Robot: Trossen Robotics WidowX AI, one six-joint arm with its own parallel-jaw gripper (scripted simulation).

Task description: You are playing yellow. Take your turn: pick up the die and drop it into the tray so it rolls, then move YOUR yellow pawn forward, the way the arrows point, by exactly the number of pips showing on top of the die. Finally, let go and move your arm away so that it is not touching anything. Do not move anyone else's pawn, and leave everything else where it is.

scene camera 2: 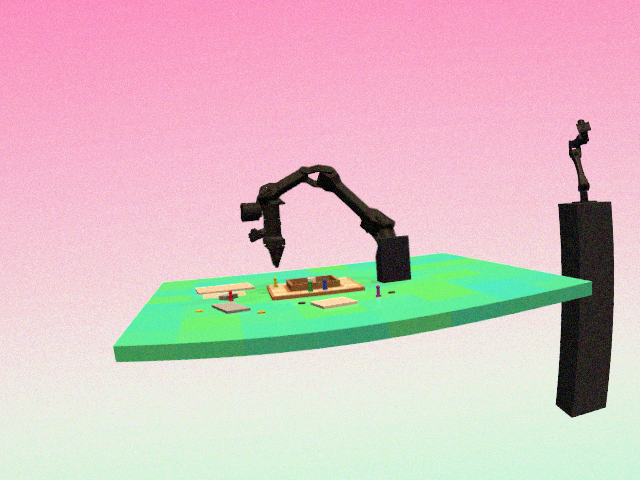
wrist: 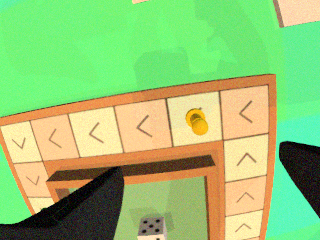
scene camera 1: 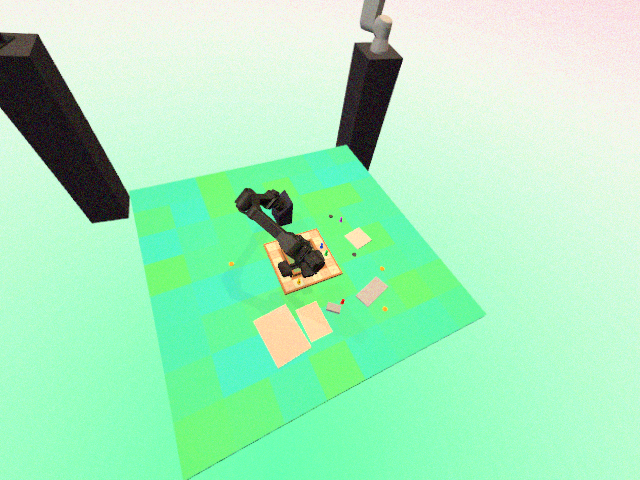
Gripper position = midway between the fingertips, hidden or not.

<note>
My gripper [scene camera 2: 275, 266] is open, holding nothing.
My gripper shows as well in the wrist view [wrist: 202, 163].
</note>
